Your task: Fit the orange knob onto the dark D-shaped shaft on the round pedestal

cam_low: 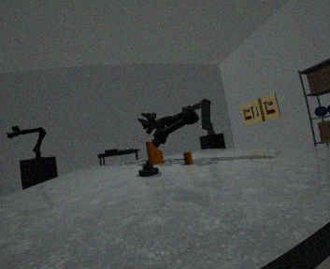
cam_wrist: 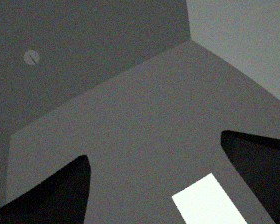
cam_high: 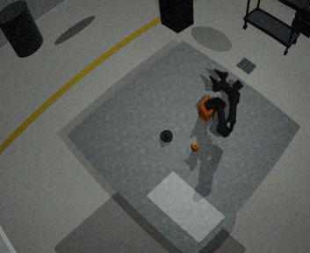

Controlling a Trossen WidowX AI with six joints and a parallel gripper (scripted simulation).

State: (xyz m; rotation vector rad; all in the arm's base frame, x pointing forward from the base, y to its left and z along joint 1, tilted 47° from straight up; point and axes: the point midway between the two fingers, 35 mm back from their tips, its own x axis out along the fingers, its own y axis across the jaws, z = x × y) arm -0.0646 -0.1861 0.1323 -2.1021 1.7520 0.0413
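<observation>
Now: the orange knob 35 cm ahead of my gripper tip, 32 cm below it and 20 cm to the left of it. From my gripper tip the other things lie so: dark round pedestal: 43 cm ahead, 32 cm below, 1 cm to the right.
</observation>
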